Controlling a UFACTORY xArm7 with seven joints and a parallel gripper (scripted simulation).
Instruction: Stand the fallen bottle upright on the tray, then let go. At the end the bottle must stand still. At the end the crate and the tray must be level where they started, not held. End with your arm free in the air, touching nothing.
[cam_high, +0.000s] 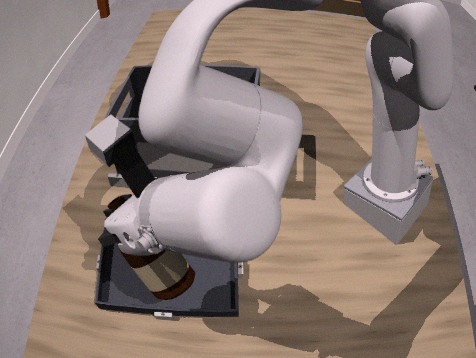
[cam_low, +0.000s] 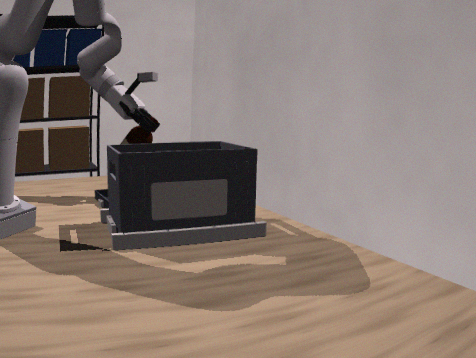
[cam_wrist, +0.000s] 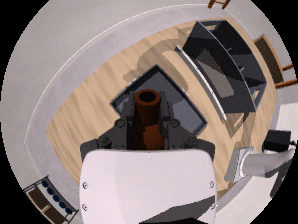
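The brown bottle is 3 cm behind my hand, 2 cm to the left of it and 5 cm below it. From my hand the other things lie so: dark crate: 5 cm behind, 31 cm to the right, 12 cm below; tray: 3 cm behind, 3 cm to the right, 20 cm below.
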